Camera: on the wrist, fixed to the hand. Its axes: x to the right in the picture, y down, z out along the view.
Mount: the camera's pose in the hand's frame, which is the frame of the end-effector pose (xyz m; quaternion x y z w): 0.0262 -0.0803 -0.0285 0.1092 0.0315 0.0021 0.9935
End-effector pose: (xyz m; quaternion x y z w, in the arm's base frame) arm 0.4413 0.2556 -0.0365 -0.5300 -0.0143 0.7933 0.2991
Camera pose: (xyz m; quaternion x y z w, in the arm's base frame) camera 0.4956 0.3259 -0.0435 -0.5190 0.0830 0.7737 0.3538
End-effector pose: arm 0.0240 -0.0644 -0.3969 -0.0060 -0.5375 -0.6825 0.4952
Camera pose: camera -0.0292 -0.1085 -0.4532 0.0685 -0.5929 -0.6185 0.5110
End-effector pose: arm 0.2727 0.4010 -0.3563 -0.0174 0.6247 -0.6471 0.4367
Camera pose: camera 0.1967 0.3952 -0.3101 0.0521 0.5638 -0.7108 0.4175
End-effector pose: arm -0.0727 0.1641 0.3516 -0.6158 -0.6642 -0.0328 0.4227
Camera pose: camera -0.1227 0.1495 0.4239 -0.5660 -0.6488 0.0214 0.5082
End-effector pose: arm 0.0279 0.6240 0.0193 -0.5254 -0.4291 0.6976 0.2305
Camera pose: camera 0.0351 0.6966 0.0705 -0.5197 -0.3418 0.7239 0.2984
